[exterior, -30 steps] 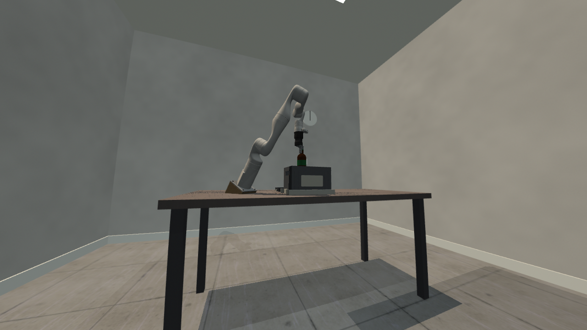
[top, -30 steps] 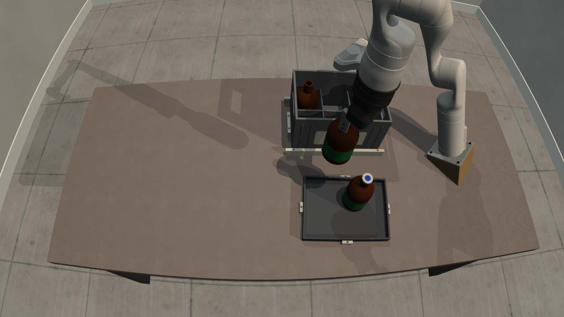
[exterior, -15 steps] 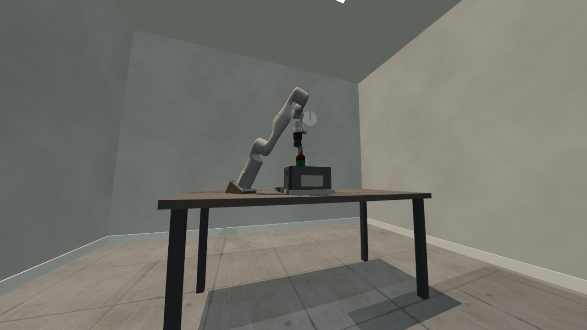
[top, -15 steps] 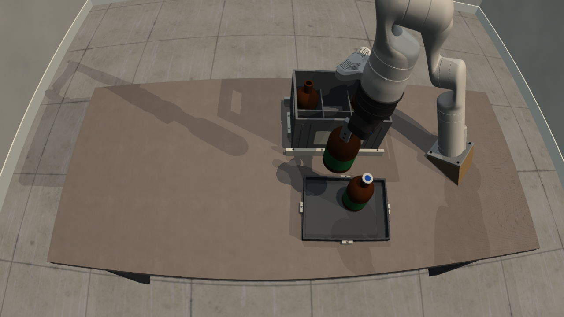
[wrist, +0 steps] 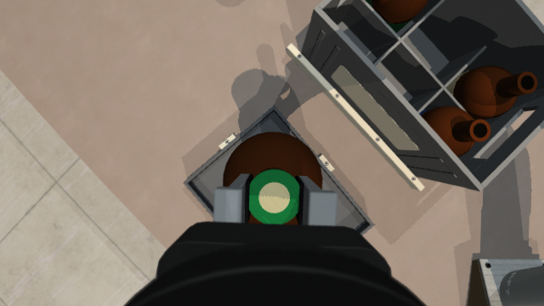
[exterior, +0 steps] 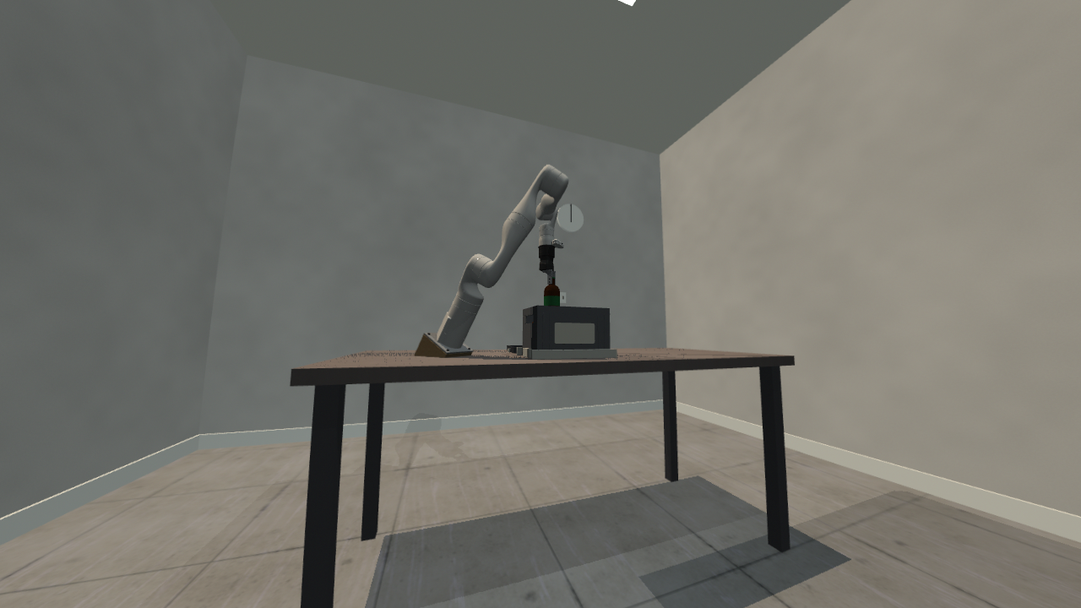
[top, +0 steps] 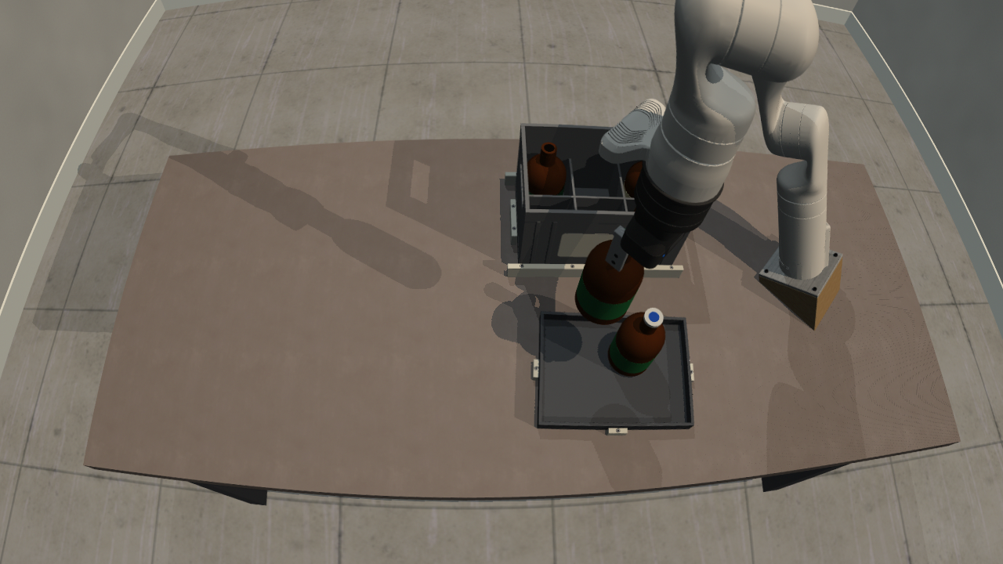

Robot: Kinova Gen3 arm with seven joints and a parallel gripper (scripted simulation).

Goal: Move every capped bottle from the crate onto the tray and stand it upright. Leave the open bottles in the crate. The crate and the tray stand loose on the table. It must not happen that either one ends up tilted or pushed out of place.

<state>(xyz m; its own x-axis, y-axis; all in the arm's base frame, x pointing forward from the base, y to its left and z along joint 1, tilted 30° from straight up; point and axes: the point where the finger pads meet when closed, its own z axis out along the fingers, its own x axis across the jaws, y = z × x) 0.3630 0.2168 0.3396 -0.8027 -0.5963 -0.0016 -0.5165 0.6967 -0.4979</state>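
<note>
My gripper is now 5 cm past the dark tray, 5 cm to the right of it and 31 cm above it. Also, from my hand: crate (9 cm behind, 23 cm to the right, 24 cm below).
</note>
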